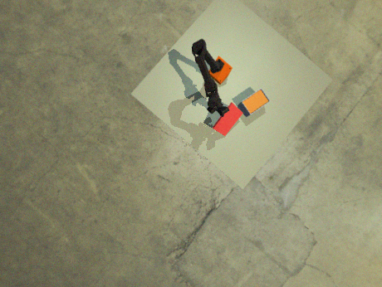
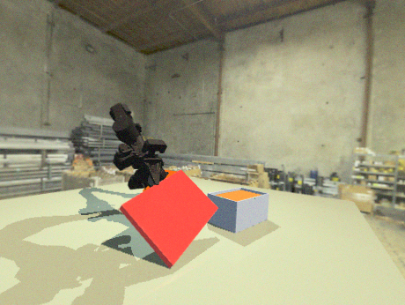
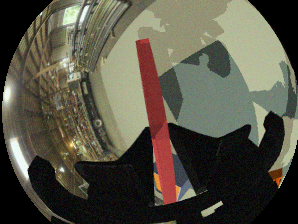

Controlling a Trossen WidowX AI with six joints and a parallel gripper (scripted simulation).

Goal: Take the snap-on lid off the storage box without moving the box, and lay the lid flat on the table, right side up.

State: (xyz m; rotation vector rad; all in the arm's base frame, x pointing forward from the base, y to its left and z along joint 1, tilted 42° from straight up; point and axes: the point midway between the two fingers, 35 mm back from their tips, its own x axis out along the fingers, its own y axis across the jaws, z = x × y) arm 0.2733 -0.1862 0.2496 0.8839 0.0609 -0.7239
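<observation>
The red lid lies 6 cm ahead of my gripper tip, 5 cm below it and 2 cm to the left of it. Also, from my gripper tip: storage box (29 cm to the left, 12 cm ahead, 10 cm below).
</observation>
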